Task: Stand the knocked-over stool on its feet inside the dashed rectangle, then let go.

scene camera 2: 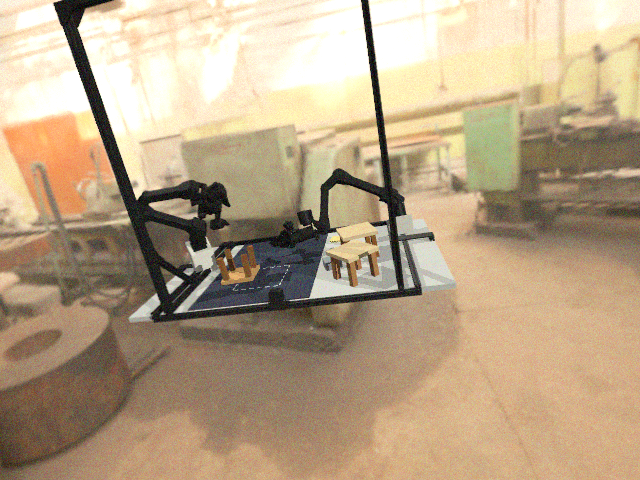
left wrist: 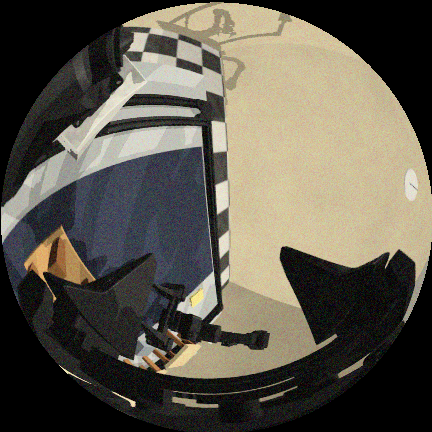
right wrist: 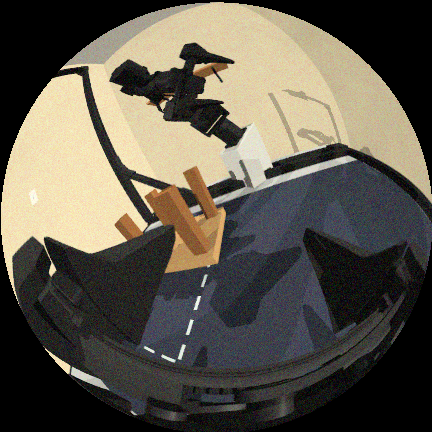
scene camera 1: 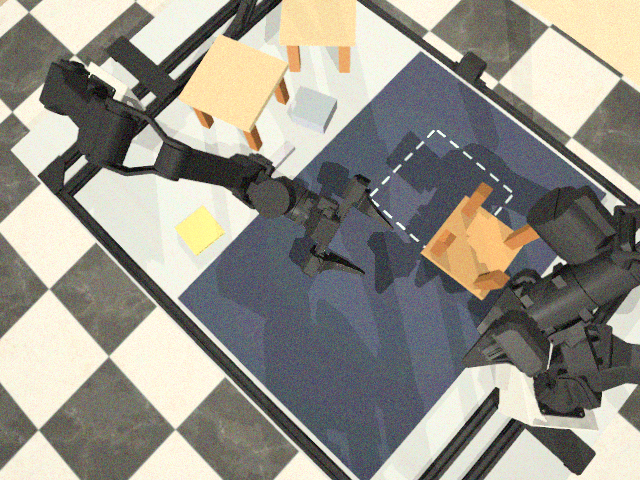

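Pixels of known places: left gripper, fingertip midpoint: (scene camera 2: 229,215) (left wrist: 218,257) (right wrist: 228,80) (scene camera 1: 471,346); right gripper, fingertip midpoint: (scene camera 2: 271,244) (right wrist: 243,233) (scene camera 1: 378,252); left arm's base, origin of the base link: (scene camera 2: 198,245) (left wrist: 85,88) (right wrist: 235,137) (scene camera 1: 557,395); right arm's base, origin of the base link: (scene camera 2: 399,217) (scene camera 1: 97,96).
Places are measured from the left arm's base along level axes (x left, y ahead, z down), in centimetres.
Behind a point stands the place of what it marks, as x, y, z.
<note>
The orange wooden stool (scene camera 1: 493,238) @[-26.0, 6.7, 11.0] (scene camera 2: 239,276) @[-27.4, 8.4, 11.0] (right wrist: 216,244) @[-20.8, 17.3, 11.5] is upside down on the blue mat, seat down and legs up. Its seat covers one corner of the dashed rectangle (scene camera 1: 436,130) (right wrist: 178,360) and lies mostly outside it. Part of the stool (left wrist: 75,261) @[-19.1, 13.3, 11.0] shows at the left wrist view's lower left. My right gripper (scene camera 1: 378,250) @[-20.1, 27.9, 4.8] (right wrist: 243,233) @[-20.1, 27.9, 4.8] is open and empty, over the mat left of the stool in scene camera 1. My left gripper (scene camera 2: 225,214) @[-5.8, 16.2, -10.7] (left wrist: 218,257) @[-5.8, 16.2, -10.7] is open and empty, high up behind the stool in scene camera 2.
Two pale-topped stools (scene camera 1: 235,82) @[-47.9, 56.0, 1.3] (scene camera 1: 317,23) @[-61.7, 42.6, 1.6] stand upright on the white table at upper left in scene camera 1. A grey block (scene camera 1: 312,109) @[-48.2, 42.5, 9.5] is beside them. A yellow square (scene camera 1: 200,230) @[-22.5, 61.3, 12.0] lies left of the mat (scene camera 1: 320,382) @[2.7, 35.7, 12.5]. Black frame bars edge the table.
</note>
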